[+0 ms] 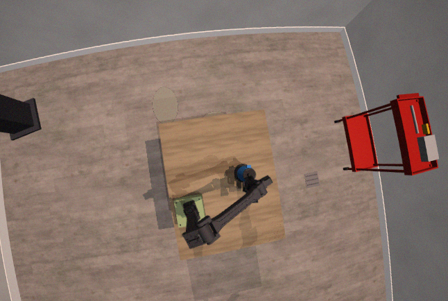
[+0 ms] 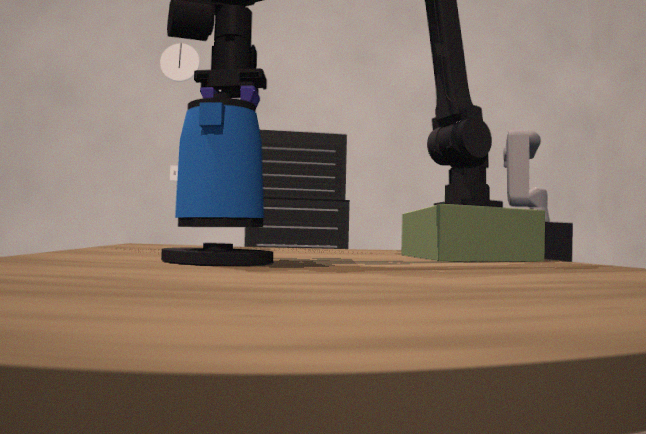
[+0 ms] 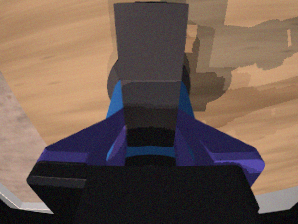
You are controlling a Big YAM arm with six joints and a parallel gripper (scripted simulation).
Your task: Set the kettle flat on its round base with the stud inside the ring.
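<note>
The blue kettle is 10 mm ahead of my hand, 30 mm to the left of it and 50 mm below it. Round my hand: round black base: 20 mm ahead, 60 mm to the left, 170 mm below.
</note>
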